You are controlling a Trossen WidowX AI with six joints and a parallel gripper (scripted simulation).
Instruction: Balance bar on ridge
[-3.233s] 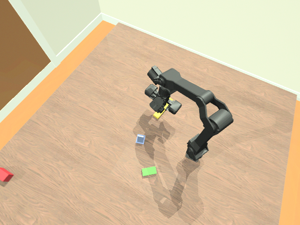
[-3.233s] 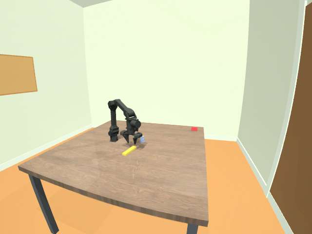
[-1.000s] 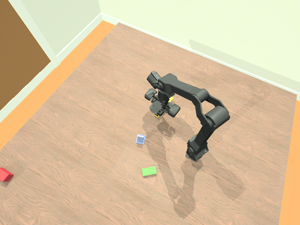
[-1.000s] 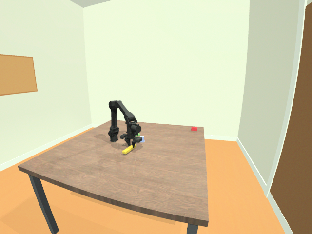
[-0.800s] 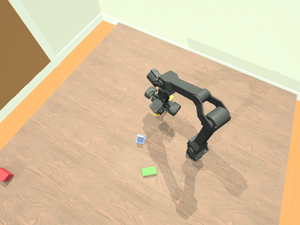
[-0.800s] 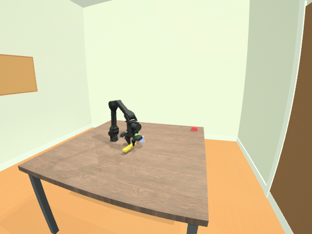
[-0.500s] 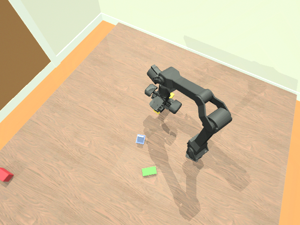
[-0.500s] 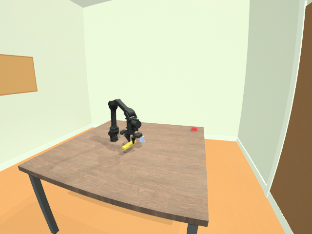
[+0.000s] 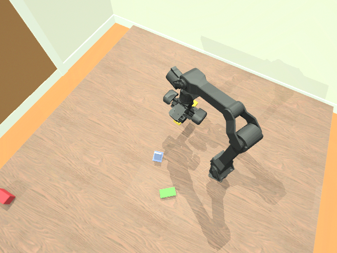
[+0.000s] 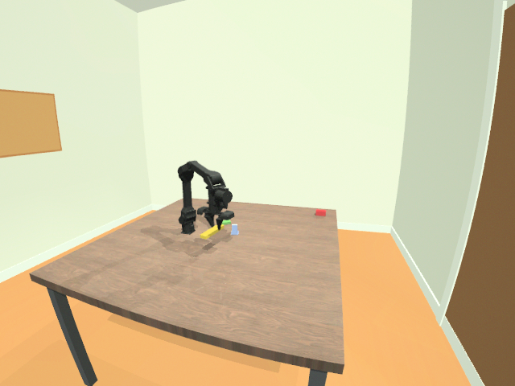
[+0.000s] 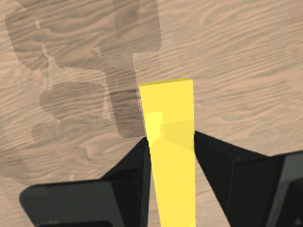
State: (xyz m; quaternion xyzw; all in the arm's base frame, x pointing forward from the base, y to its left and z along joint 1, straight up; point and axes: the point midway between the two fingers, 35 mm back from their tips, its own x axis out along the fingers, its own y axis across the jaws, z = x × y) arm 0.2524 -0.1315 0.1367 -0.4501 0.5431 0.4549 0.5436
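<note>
Now: gripper tip 310 mm to the right of the flat green block, 90 mm past it and 90 mm above it. Round my gripper tip: yellow bar: 30 mm to the right, 10 mm behind; then red block: 630 mm to the left, 490 mm ahead, 90 mm below.
</note>
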